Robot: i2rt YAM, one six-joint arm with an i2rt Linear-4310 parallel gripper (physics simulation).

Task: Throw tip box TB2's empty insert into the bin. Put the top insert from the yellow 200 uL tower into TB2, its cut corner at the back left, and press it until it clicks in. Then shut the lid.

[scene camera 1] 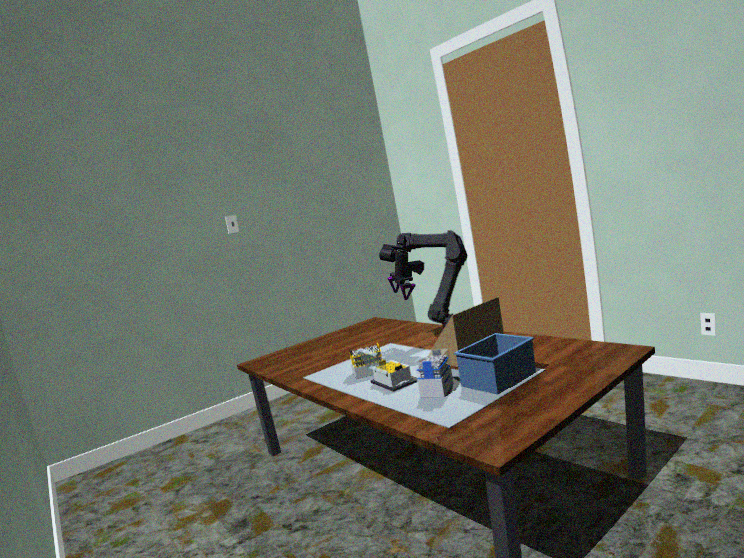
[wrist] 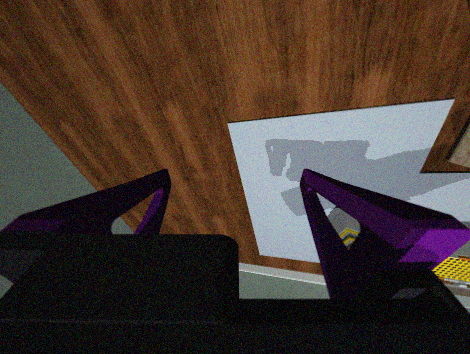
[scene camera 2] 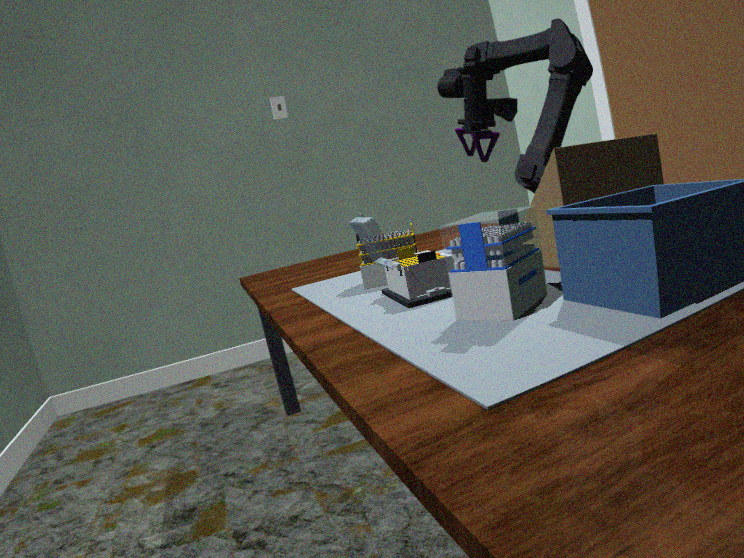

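Observation:
My gripper [scene camera 1: 400, 294] [scene camera 2: 477, 157] [wrist: 235, 176] is open and empty, high above the back of the table. The yellow 200 uL tower [scene camera 1: 365, 359] [scene camera 2: 387, 249] stands at the mat's left, with stacked yellow inserts of tips; a bit of it shows through the right finger in the wrist view. A whitish tip box [scene camera 1: 391, 377] [scene camera 2: 414, 282], apparently TB2, stands on a dark base to its right. Its yellow insert [scene camera 1: 393, 366] [scene camera 2: 414, 261] [wrist: 452, 270] shows on top with no tips visible. Its label and lid are not clear. The blue bin [scene camera 1: 477, 373] [scene camera 2: 603, 258] stands at the right.
A blue-and-white tower [scene camera 1: 433, 386] [scene camera 2: 480, 294] with tips stands between the tip box and the bin. An upright brown panel [scene camera 1: 477, 324] [scene camera 2: 609, 168] stands behind the bin, near the arm's base. The pale mat [scene camera 1: 444, 414] [scene camera 2: 492, 384] [wrist: 245, 175] lies on the wooden table [scene camera 1: 504, 447] [scene camera 2: 600, 420] [wrist: 125, 100].

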